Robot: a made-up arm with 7 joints.
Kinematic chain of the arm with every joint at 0, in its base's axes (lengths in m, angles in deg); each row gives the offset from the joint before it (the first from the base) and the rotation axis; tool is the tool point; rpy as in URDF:
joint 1: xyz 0 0 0.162 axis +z
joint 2: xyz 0 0 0 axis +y
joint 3: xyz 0 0 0.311 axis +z
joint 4: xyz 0.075 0 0 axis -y
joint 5: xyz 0.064 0 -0.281 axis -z
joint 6: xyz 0 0 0 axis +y
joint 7: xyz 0.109 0 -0.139 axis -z
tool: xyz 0 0 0 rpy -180 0 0
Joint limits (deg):
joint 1: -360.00..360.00
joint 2: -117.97..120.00
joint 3: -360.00..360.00
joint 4: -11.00..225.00
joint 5: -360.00..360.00
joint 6: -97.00..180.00
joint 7: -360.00..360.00
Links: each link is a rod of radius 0.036 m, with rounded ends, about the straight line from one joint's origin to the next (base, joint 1, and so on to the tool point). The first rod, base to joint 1, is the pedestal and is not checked.
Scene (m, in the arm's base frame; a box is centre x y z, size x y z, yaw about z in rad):
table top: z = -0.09
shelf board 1: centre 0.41 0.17 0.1 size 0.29 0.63 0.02 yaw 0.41
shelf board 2: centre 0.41 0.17 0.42 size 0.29 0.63 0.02 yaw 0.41
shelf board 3: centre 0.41 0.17 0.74 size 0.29 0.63 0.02 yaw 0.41
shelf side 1: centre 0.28 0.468 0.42 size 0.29 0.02 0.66 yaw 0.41
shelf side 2: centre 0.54 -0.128 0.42 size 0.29 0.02 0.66 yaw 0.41
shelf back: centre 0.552 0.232 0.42 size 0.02 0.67 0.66 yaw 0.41
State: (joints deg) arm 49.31 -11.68 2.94 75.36 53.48 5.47 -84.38
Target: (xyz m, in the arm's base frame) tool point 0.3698 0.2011 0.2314
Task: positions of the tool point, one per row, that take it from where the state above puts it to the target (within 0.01 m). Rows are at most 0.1 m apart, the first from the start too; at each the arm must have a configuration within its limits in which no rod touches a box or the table.
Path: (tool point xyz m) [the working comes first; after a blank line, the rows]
Joints at the target: 42.69 -6.32 -3.91 36.58 60.89 9.22 -84.38
Straight joint move there: touches shelf board 2.

1: 0.2458 0.2819 0.5969
2: 0.1668 0.2474 0.5967
3: 0.0985 0.2073 0.5807
4: 0.0878 0.2085 0.4888
5: 0.0877 0.1899 0.3962
6: 0.0998 0.1513 0.3085
7: 0.1224 0.0936 0.2314
8: 0.1313 0.1380 0.2492
9: 0.1635 0.1765 0.2624
10: 0.2181 0.2039 0.2658
11: 0.2898 0.2136 0.2556
12: 0.3698 0.2011 0.2314

